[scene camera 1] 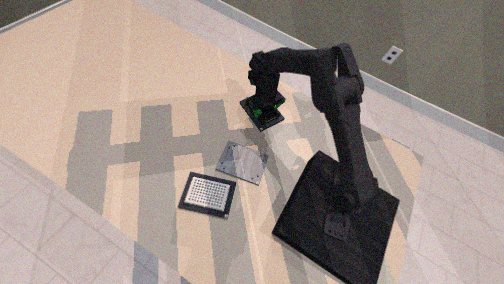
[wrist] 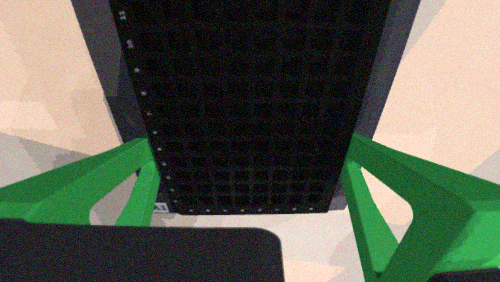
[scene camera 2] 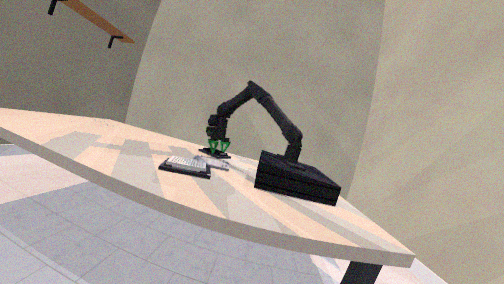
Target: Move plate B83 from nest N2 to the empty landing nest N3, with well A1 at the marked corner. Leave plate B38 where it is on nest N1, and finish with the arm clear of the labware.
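Note:
The gripper (scene camera 1: 268, 110) (scene camera 2: 219, 152) (wrist: 251, 145) has its green fingers against both long sides of the black plate (scene camera 1: 270, 118) (wrist: 250, 75), taken as B83, and is shut on it. The plate sits flat on its dark nest (scene camera 1: 247, 107) (wrist: 400, 45), N2, with the nest's A1 label (wrist: 161, 207) beside the near left corner in the wrist view. The empty grey nest (scene camera 1: 240, 162) (scene camera 2: 218, 164), N3, lies in the middle; its small corner mark (scene camera 1: 258, 183) is at the lower right. The white plate (scene camera 1: 207, 192) (scene camera 2: 186, 162), taken as B38, rests on the dark nest (scene camera 1: 200, 212) (scene camera 2: 189, 173), N1.
The arm's black base box (scene camera 1: 310, 200) (scene camera 2: 295, 177) stands to the right of the nests. The upper arm (scene camera 1: 352, 145) (scene camera 2: 275, 112) rises from it and reaches over to the back nest. The table (scene camera 2: 300, 220) ends at a curved front edge. A wooden shelf (scene camera 2: 97, 20) is on the wall.

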